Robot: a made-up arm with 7 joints. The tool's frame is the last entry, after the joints. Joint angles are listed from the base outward. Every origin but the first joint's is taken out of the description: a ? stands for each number. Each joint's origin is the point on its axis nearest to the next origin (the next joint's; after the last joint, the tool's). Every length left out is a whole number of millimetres.
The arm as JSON. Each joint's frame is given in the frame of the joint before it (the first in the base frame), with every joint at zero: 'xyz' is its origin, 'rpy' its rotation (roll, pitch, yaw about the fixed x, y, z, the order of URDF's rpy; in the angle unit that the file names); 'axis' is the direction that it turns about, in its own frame. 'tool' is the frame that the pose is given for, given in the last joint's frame.
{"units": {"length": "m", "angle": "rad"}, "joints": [
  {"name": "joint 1", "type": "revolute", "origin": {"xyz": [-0.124, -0.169, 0.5], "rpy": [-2.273, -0.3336, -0.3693]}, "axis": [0.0, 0.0, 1.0]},
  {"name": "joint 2", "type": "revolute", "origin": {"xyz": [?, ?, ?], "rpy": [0.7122, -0.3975, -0.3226]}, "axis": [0.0, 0.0, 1.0]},
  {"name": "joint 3", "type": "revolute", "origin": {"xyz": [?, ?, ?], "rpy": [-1.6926, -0.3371, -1.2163]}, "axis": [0.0, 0.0, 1.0]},
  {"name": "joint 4", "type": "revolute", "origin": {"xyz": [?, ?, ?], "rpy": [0.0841, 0.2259, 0.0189]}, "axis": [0.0, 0.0, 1.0]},
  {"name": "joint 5", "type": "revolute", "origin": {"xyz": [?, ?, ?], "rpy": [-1.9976, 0.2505, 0.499]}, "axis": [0.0, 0.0, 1.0]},
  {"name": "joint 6", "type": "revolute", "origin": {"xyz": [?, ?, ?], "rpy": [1.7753, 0.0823, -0.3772]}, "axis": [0.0, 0.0, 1.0]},
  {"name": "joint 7", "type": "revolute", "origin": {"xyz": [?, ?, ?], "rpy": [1.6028, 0.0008, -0.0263]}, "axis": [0.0, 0.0, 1.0]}
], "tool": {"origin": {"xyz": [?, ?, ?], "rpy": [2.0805, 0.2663, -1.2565]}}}
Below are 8 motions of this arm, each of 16 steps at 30 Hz.
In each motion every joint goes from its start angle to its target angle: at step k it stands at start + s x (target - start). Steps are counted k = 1, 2, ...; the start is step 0. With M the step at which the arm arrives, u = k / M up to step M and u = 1 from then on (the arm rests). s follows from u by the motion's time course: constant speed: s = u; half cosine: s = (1 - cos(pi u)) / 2; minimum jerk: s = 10 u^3 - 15 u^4 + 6 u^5.
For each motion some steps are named. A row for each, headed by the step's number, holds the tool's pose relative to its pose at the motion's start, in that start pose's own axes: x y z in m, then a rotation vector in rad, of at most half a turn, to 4 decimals.
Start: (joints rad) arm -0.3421 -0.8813 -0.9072 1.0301 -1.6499 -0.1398 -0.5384
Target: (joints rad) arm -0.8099 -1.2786 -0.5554 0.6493 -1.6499 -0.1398 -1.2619
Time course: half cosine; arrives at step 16
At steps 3, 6, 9, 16:
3: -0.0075 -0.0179 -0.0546 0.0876 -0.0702 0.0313
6: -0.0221 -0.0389 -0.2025 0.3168 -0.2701 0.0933
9: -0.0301 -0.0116 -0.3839 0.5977 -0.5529 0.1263
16: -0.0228 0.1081 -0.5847 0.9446 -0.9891 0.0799

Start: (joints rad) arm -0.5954 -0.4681 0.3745 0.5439 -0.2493 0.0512 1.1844
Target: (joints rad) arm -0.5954 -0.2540 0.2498 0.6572 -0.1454 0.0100 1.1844
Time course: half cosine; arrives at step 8
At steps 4, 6, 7, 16:
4: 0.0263 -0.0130 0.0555 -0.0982 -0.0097 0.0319
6: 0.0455 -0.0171 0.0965 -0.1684 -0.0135 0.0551
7: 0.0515 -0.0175 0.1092 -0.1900 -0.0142 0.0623
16: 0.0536 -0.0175 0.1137 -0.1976 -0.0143 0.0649

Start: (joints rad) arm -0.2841 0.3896 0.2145 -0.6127 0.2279 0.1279 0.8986
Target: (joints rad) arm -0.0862 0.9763 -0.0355 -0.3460 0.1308 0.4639 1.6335
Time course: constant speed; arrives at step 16
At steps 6, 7, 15, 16:
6: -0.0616 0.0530 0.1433 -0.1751 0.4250 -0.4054
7: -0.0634 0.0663 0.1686 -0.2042 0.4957 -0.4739
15: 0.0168 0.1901 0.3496 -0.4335 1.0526 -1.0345
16: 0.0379 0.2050 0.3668 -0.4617 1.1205 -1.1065

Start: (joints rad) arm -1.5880 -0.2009 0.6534 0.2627 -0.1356 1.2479 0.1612
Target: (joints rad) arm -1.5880 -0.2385 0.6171 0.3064 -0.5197 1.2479 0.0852
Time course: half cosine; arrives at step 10
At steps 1, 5, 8, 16:
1: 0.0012 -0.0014 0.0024 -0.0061 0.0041 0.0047
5: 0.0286 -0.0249 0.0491 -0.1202 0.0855 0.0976
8: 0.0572 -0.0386 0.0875 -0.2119 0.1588 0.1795
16: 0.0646 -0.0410 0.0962 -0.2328 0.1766 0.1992

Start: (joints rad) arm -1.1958 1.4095 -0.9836 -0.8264 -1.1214 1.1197 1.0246
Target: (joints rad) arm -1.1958 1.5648 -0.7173 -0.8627 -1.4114 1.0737 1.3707
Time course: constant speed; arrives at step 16
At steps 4, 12, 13, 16:
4: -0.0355 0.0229 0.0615 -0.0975 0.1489 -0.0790
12: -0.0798 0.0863 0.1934 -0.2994 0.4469 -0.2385
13: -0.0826 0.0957 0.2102 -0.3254 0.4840 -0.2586
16: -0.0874 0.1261 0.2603 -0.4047 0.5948 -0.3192

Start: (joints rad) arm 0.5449 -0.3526 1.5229 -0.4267 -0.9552 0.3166 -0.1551
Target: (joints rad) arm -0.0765 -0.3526 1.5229 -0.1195 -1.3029 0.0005 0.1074
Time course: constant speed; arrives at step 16
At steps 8, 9, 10, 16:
8: 0.0194 0.0497 0.1889 0.1298 0.5344 -0.3441
9: 0.0283 0.0545 0.2142 0.1466 0.6032 -0.3854
10: 0.0387 0.0587 0.2395 0.1633 0.6723 -0.4264
16: 0.1345 0.0709 0.3878 0.2630 1.0936 -0.6658

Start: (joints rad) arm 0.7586 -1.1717 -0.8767 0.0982 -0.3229 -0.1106 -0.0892
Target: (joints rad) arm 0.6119 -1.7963 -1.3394 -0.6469 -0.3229 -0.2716 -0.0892
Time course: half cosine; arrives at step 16
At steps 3, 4, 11, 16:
3: 0.0144 -0.0302 -0.0164 0.0881 0.0116 0.0911
4: 0.0266 -0.0501 -0.0286 0.1502 0.0230 0.1602
11: 0.1818 -0.1398 -0.1295 0.6263 0.2969 0.9082
16: 0.2272 -0.1331 -0.1484 0.7185 0.4693 1.1688

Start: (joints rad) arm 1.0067 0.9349 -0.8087 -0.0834 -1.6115 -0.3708 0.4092
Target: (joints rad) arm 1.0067 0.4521 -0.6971 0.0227 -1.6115 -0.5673 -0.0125
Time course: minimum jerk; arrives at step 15
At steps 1, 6, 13, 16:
1: 0.0005 -0.0001 -0.0010 0.0010 -0.0021 0.0009
6: 0.0729 -0.0048 -0.1092 0.1139 -0.2442 0.1125
13: 0.2953 0.0242 -0.2779 0.3554 -0.7523 0.3821
16: 0.3027 0.0259 -0.2812 0.3626 -0.7668 0.3906

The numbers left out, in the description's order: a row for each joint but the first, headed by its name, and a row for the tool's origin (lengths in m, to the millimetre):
joint 2: 0.003 0.079 0.0
joint 3: -0.032 -0.21 0.0
joint 4: -0.303 -0.336 0.0
joint 5: -0.019 -0.093 0.0
joint 6: 0.006 -0.134 0.0
joint 7: 0.029 0.223 0.0
tool: 0.066 0.167 0.0

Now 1 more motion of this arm.
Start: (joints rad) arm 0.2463 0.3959 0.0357 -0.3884 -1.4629 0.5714 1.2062
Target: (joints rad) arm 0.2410 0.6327 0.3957 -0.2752 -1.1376 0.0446 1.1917
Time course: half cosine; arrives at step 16
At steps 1, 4, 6, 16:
1: -0.0011 0.0011 -0.0001 0.0026 0.0043 0.0026
4: -0.0164 0.0186 -0.0017 0.0413 0.0623 0.0383
6: -0.0339 0.0419 -0.0047 0.0900 0.1239 0.0787
16: -0.0929 0.1709 -0.0237 0.3133 0.2952 0.2303

